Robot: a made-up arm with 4 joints. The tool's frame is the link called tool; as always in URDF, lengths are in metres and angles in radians. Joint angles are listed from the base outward. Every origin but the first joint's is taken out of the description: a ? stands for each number. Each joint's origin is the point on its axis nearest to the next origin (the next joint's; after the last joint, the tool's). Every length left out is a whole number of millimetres.
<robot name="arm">
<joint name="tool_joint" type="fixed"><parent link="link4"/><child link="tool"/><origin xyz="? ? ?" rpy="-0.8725 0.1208 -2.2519"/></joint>
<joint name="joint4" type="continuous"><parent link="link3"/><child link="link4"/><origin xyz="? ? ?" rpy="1.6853 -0.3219 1.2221"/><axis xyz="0 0 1"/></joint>
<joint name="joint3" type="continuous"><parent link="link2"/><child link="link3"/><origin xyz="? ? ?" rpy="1.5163 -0.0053 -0.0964"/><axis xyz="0 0 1"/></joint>
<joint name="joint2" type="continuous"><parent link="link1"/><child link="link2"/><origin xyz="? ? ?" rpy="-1.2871 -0.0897 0.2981"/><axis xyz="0 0 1"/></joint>
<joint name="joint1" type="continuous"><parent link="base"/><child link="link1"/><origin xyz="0.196 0.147 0.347" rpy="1.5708 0.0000 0.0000"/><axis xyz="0 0 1"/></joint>
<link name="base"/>
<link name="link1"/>
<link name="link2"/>
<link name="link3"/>
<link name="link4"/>
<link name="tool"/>
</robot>
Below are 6 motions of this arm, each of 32 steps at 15 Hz.
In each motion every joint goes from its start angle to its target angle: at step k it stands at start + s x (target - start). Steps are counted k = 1, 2, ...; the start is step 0. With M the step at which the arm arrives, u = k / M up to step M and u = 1 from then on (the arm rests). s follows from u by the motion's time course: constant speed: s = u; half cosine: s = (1 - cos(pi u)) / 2; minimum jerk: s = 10 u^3 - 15 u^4 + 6 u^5.
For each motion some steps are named. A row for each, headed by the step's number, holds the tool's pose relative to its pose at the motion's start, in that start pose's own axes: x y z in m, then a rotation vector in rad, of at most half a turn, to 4 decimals.
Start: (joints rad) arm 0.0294 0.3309 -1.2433 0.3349
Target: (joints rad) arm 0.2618 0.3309 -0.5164 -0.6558
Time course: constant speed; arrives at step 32
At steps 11, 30, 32:
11: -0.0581 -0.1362 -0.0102 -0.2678 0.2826 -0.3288
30: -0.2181 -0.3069 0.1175 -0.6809 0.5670 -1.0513
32: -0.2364 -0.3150 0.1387 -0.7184 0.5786 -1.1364

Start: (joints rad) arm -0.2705 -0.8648 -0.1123 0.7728
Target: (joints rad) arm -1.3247 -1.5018 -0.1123 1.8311
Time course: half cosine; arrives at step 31
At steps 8, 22, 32:
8: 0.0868 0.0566 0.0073 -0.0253 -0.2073 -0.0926
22: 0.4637 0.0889 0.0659 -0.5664 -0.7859 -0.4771
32: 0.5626 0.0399 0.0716 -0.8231 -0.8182 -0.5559

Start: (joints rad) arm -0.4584 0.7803 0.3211 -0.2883
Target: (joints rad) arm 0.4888 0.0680 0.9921 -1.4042
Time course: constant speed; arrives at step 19
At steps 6, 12, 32:
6: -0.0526 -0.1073 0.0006 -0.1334 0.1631 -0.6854
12: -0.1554 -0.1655 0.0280 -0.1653 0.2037 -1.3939
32: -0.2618 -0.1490 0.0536 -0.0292 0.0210 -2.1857

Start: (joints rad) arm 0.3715 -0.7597 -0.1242 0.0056
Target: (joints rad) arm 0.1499 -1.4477 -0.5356 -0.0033
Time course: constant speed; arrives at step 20
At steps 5, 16, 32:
5: 0.0890 0.0900 -0.0101 0.1816 -0.1442 -0.0462
16: 0.3095 0.2391 0.0594 0.5330 -0.5000 -0.1241
32: 0.3892 0.2697 0.1116 0.6398 -0.6426 -0.1444

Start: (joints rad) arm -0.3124 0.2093 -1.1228 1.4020
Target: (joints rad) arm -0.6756 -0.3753 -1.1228 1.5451
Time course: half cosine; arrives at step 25
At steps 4, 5, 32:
4: -0.0019 -0.0034 -0.0108 -0.0017 -0.0525 0.0185
5: -0.0027 -0.0052 -0.0167 -0.0029 -0.0812 0.0284
32: 0.0537 -0.0502 -0.1911 -0.1325 -0.8521 0.2430

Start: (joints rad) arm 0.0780 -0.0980 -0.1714 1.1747
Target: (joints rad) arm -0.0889 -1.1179 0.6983 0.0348
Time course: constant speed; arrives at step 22
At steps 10, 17, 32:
10: 0.0256 -0.1622 -0.2134 -0.4581 0.2262 -0.5045
17: 0.0204 -0.2757 -0.2716 -0.6806 0.3104 -1.0538
32: 0.0031 -0.3199 -0.2869 -0.7570 0.3229 -1.5196

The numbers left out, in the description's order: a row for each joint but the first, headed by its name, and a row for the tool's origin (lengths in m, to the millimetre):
tool: -0.158 -0.104 0.000
joint4: -0.203 -0.119 0.000
joint3: -0.184 -0.477 0.000
joint2: 0.030 0.100 0.000

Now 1 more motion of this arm.
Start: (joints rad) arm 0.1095 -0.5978 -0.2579 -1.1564
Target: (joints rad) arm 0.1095 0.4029 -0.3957 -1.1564
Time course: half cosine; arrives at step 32
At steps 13, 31, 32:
13: -0.1462 -0.1974 -0.0157 -0.2661 0.2166 -0.0943
31: -0.4533 -0.4767 0.1516 -0.7188 0.6298 -0.2927
32: -0.4545 -0.4775 0.1526 -0.7204 0.6314 -0.2935

